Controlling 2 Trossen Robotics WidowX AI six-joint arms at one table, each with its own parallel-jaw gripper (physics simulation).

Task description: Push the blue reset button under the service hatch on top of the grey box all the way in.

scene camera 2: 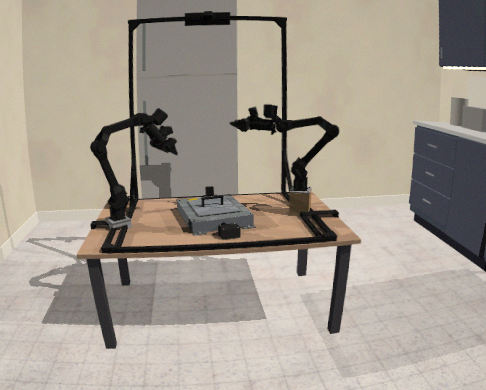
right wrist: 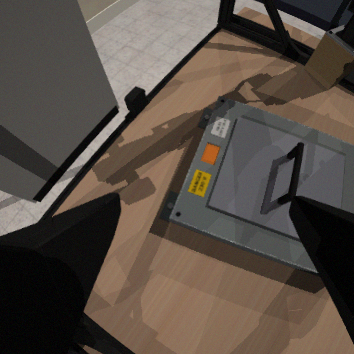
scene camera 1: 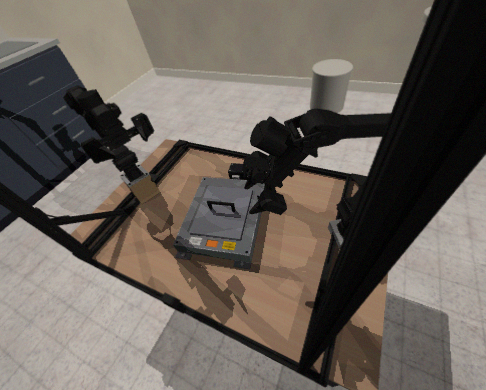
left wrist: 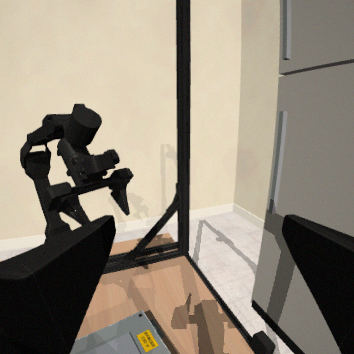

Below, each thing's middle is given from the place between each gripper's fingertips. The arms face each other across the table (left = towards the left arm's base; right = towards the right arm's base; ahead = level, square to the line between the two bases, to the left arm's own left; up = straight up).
The service hatch (scene camera 1: 222, 212) lies 37 cm below my left hand, 13 cm to the right of it and 12 cm ahead of it.
Right now my right hand is 230 mm above the service hatch, 180 mm to the right of it and 110 mm short of it.
